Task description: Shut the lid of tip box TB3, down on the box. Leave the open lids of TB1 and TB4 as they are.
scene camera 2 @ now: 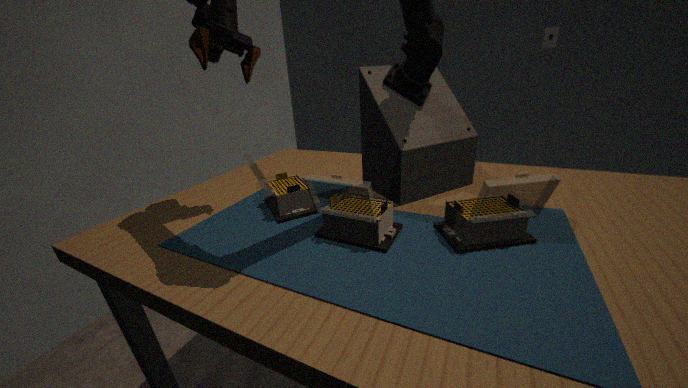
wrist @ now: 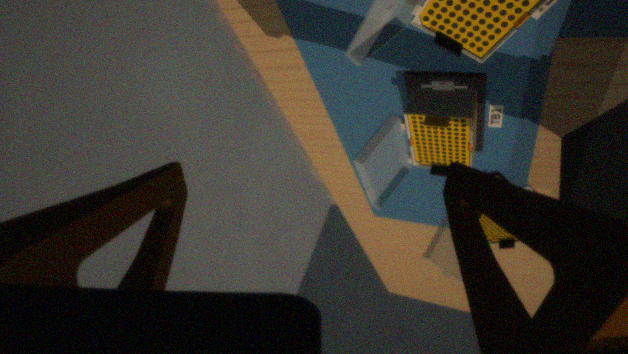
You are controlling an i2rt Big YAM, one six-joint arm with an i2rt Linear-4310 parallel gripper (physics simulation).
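Seen in the pictures: gripper, fingertip midpoint: [scene camera 2: 227, 76] [wrist: 315, 177]; arm's base, origin of the base link: [scene camera 2: 406, 85].
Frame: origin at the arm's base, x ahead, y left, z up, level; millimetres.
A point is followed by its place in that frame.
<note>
In the scene view three yellow-topped tip boxes stand on the mat: a left box [scene camera 2: 295, 202] @(x 319, y -153, z -236 mm), a middle box [scene camera 2: 352, 225] @(x 365, y 29, z -231 mm) and a right box [scene camera 2: 487, 227] @(x 272, y 255, z -228 mm). Their clear lids [scene camera 2: 258, 170] @(x 379, y -191, z -142 mm) [scene camera 2: 357, 189] @(x 408, y 68, z -134 mm) [scene camera 2: 520, 191] @(x 293, y 294, z -144 mm) stand open. In the wrist view a near box [wrist: 480, 20] @(x 288, y -178, z -212 mm) is cut off by the top edge. The box below it [wrist: 440, 140] @(x 323, y 14, z -212 mm) has a blurred label that looks like TB1. The third box [wrist: 495, 230] @(x 217, y 258, z -212 mm) is mostly hidden behind the right finger. Which box is TB3 cannot be read. My gripper [scene camera 2: 226, 74] @(x 325, y -301, z 51 mm) [wrist: 315, 177] @(x 325, y -301, z 51 mm) is open and empty, high above the table's left side, apart from all boxes.
A blue mat [scene camera 2: 450, 300] @(x 437, y 231, z -269 mm) [wrist: 330, 95] @(x 506, y 7, z -269 mm) lies on the wooden table [scene camera 2: 645, 240] @(x 120, y 516, z -272 mm) [wrist: 305, 125] @(x 581, y 99, z -272 mm). The grey robot base [scene camera 2: 437, 167] @(x 65, y 111, z -195 mm) stands behind the boxes in the scene view. A pale wall [scene camera 2: 125, 125] rises at the left. The arm's shadow falls across the mat.
</note>
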